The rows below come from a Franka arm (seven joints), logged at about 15 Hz.
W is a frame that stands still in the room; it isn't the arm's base.
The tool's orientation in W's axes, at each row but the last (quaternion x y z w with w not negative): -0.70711, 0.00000, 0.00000, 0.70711; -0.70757, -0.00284, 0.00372, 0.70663; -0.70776, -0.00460, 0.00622, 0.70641; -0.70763, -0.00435, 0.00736, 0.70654
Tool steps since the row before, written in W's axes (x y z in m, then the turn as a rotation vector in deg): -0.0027, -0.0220, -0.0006, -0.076, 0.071, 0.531; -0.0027, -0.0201, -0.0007, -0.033, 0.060, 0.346; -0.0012, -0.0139, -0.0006, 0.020, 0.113, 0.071; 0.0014, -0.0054, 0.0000, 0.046, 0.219, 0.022
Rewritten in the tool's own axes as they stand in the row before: -0.0027, 0.0006, -0.0220, -0.076, -0.531, 0.071; -0.0029, 0.0007, -0.0201, -0.033, -0.346, 0.060; -0.0014, 0.0006, -0.0139, 0.022, -0.071, 0.113; 0.0013, 0.0000, -0.0054, 0.050, -0.023, 0.218
